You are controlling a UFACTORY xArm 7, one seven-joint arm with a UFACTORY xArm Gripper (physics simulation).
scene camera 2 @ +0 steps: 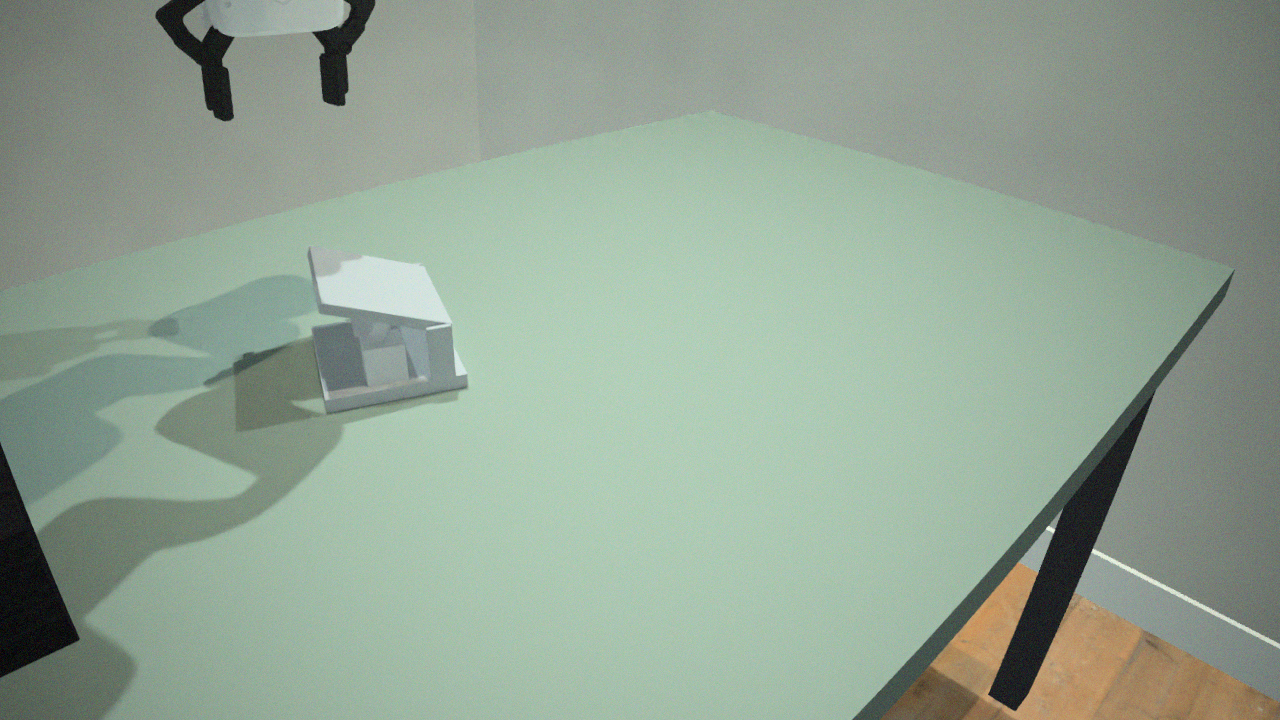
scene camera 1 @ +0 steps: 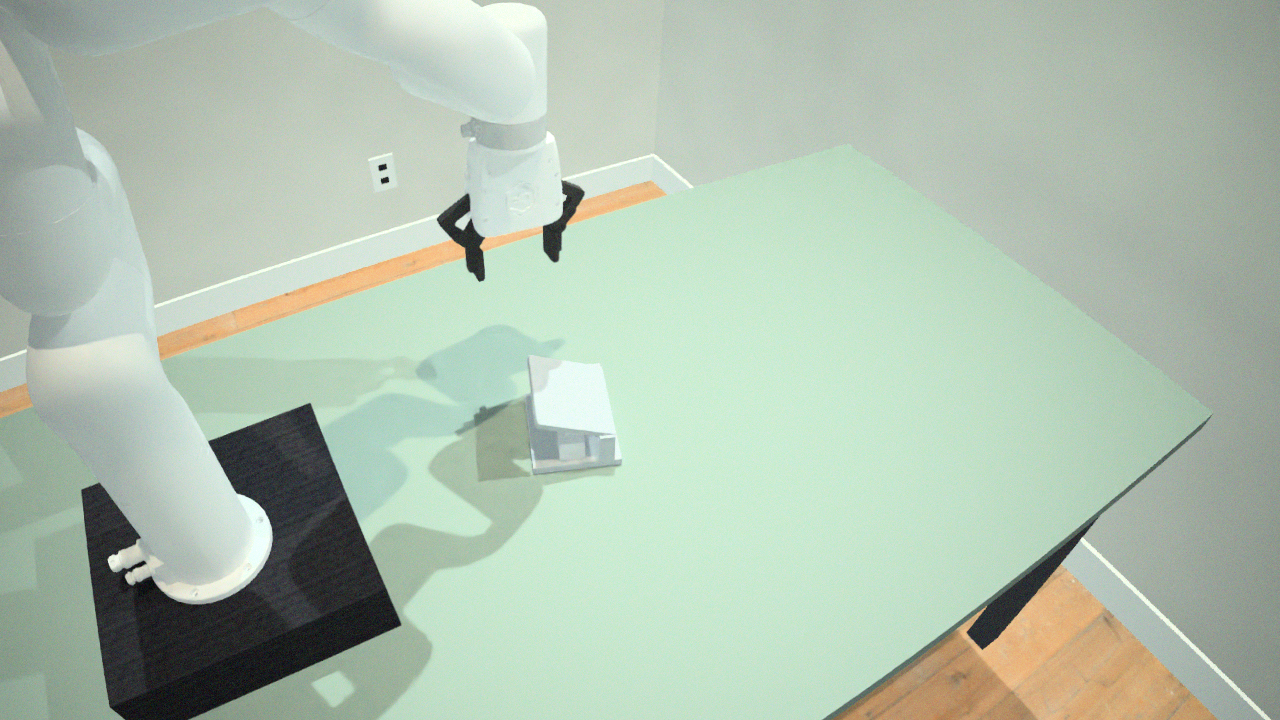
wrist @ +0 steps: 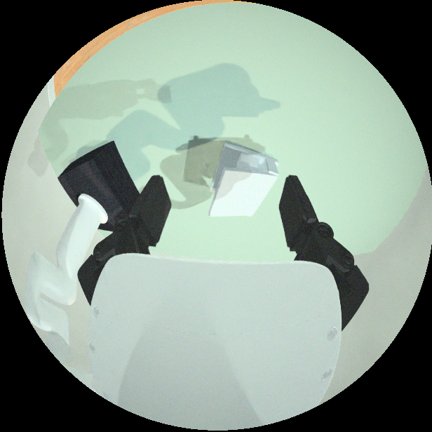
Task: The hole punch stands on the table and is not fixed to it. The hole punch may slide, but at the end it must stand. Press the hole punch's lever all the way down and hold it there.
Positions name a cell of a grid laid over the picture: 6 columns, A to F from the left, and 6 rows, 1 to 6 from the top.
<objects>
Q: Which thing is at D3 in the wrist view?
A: A hole punch.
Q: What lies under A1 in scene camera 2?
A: My gripper.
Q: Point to a hole punch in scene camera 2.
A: B4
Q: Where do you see a hole punch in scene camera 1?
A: At C4
</objects>
